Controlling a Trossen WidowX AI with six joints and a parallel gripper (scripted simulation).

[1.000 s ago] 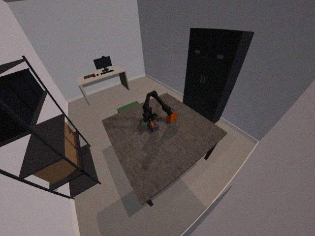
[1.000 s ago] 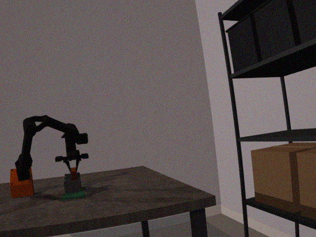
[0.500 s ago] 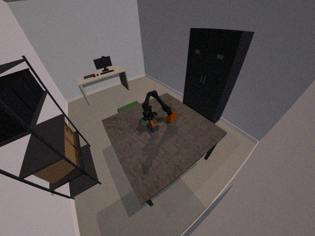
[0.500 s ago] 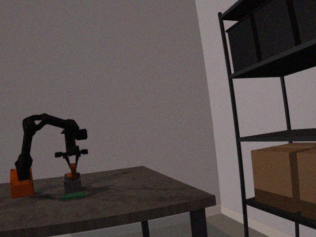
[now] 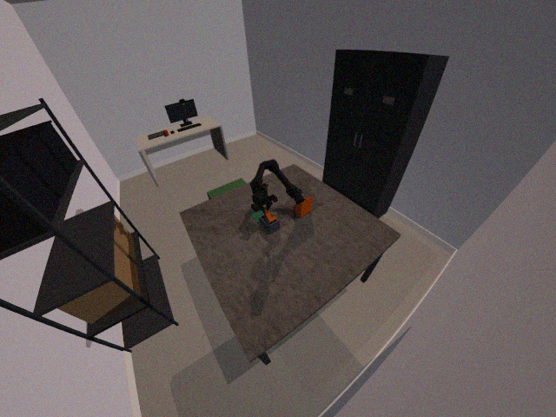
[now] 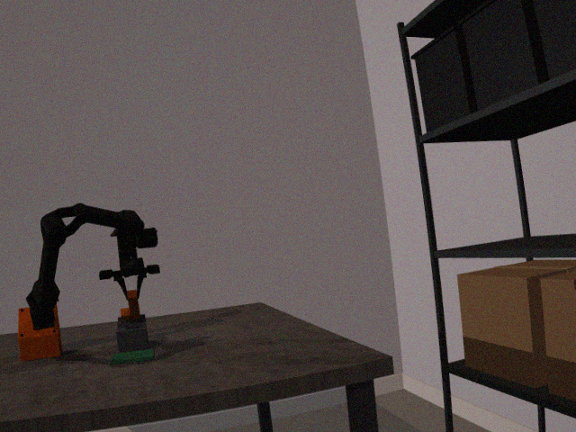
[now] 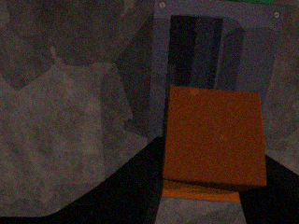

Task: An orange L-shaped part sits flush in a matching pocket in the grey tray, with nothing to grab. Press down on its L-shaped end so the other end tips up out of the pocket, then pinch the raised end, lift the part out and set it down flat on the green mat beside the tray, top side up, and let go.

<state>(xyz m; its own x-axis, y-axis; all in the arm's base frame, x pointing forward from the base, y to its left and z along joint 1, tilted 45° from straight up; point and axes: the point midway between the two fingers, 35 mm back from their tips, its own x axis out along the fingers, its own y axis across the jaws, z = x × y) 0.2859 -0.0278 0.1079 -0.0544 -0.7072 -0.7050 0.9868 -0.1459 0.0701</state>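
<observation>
Now: the green mat 160 mm below my gripper tip, 140 mm to the right of it and 40 mm behind it. From my gripper tip the other things lie so: orange L-shaped part: 30 mm to the left, 30 mm below, 10 mm behind.
</observation>
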